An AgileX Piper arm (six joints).
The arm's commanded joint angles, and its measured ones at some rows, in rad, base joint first. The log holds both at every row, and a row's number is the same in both.
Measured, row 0: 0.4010 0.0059 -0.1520 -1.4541 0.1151 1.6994
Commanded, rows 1 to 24: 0.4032 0.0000 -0.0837 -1.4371 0.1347 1.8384; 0.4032 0.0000 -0.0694 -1.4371 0.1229 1.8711; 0.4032 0.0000 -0.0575 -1.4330 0.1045 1.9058; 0.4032 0.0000 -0.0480 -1.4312 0.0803 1.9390; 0.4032 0.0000 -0.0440 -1.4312 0.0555 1.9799; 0.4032 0.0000 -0.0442 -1.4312 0.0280 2.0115; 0.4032 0.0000 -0.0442 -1.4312 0.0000 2.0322; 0.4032 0.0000 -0.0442 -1.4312 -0.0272 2.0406; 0.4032 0.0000 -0.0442 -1.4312 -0.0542 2.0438; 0.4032 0.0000 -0.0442 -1.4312 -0.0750 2.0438; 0.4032 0.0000 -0.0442 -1.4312 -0.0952 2.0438; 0.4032 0.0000 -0.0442 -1.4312 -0.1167 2.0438; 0.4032 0.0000 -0.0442 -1.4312 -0.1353 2.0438; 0.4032 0.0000 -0.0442 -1.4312 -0.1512 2.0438; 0.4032 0.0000 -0.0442 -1.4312 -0.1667 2.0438; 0.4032 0.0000 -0.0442 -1.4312 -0.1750 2.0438; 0.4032 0.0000 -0.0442 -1.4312 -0.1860 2.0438; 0.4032 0.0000 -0.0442 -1.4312 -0.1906 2.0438; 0.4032 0.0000 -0.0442 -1.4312 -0.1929 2.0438; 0.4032 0.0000 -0.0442 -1.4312 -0.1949 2.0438; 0.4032 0.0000 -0.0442 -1.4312 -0.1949 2.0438; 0.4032 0.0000 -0.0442 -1.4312 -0.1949 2.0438; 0.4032 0.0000 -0.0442 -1.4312 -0.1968 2.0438; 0.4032 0.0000 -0.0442 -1.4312 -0.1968 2.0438
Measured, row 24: 0.4010 0.0059 -0.0478 -1.4242 -0.1847 2.0404
